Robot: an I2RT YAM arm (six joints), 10 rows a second.
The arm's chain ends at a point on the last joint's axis. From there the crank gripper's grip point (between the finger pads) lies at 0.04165 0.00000 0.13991 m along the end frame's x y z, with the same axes.
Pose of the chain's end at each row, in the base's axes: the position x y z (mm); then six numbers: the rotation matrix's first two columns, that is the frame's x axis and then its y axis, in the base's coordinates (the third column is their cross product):
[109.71 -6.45 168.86 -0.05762 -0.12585 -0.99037 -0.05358 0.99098 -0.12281]
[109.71 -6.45 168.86 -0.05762 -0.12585 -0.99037 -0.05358 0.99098 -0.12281]
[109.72 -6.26 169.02 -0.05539 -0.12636 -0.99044 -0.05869 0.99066 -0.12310]
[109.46 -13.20 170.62 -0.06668 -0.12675 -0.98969 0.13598 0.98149 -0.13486]
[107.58 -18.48 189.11 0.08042 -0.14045 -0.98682 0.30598 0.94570 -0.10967]
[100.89 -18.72 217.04 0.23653 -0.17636 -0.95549 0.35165 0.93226 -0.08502]
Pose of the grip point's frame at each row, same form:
[246.79 -5.26 118.68 -0.05762 -0.12585 -0.99037 -0.05358 0.99098 -0.12281]
[246.79 -5.26 118.68 -0.05762 -0.12585 -0.99037 -0.05358 0.99098 -0.12281]
[246.87 -4.34 119.05 -0.05539 -0.12636 -0.99044 -0.05869 0.99066 -0.12310]
[244.98 -38.57 122.65 -0.06668 -0.12675 -0.98969 0.13598 0.98149 -0.13486]
[243.65 -65.34 164.66 0.08042 -0.14045 -0.98682 0.30598 0.94570 -0.10967]
[237.47 -70.26 216.77 0.23653 -0.17636 -0.95549 0.35165 0.93226 -0.08502]

